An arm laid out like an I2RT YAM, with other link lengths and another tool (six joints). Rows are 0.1 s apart.
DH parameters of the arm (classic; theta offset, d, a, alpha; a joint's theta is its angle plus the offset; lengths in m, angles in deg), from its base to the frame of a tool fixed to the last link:
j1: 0 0.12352 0.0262 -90
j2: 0 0 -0.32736 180
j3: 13.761 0 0.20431 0
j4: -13.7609 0.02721 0.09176 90
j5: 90 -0.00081 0 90
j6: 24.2 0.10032 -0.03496 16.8
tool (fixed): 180 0.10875 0 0
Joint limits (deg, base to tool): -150..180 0..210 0..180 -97..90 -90..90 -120..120
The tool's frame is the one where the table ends.
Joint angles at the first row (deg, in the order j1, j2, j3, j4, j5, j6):
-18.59, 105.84, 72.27, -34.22, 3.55, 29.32
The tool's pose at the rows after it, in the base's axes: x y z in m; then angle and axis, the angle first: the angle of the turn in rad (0 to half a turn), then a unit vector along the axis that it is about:
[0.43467 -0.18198 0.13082 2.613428 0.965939 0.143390 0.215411]
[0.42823 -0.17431 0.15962 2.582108 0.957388 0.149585 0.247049]
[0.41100 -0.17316 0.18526 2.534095 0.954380 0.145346 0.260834]
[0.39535 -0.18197 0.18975 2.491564 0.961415 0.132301 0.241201]
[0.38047 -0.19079 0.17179 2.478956 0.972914 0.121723 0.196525]
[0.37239 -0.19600 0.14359 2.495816 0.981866 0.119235 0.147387]
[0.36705 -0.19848 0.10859 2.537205 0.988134 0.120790 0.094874]
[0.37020 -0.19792 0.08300 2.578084 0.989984 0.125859 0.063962]
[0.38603 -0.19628 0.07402 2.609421 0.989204 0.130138 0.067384]
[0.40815 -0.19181 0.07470 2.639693 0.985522 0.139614 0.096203]
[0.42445 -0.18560 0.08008 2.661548 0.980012 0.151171 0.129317]
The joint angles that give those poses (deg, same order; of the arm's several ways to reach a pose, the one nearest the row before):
-18.02, 103.92, 71.88, -32.40, 2.35, 27.48
-17.39, 98.83, 69.98, -31.70, 2.48, 26.68
-16.99, 93.47, 68.40, -32.86, 4.47, 26.70
-17.02, 91.83, 68.34, -35.24, 7.86, 27.73
-17.17, 93.14, 67.88, -37.58, 10.83, 29.26
-17.32, 96.75, 67.92, -39.38, 12.34, 30.52
-17.61, 102.02, 68.69, -41.19, 12.64, 31.62
-17.67, 106.80, 70.45, -42.35, 11.99, 32.01
-17.69, 109.93, 73.25, -42.48, 10.20, 31.64
-17.80, 111.48, 75.39, -40.97, 7.18, 30.09
-17.89, 111.48, 75.75, -38.66, 4.32, 28.29

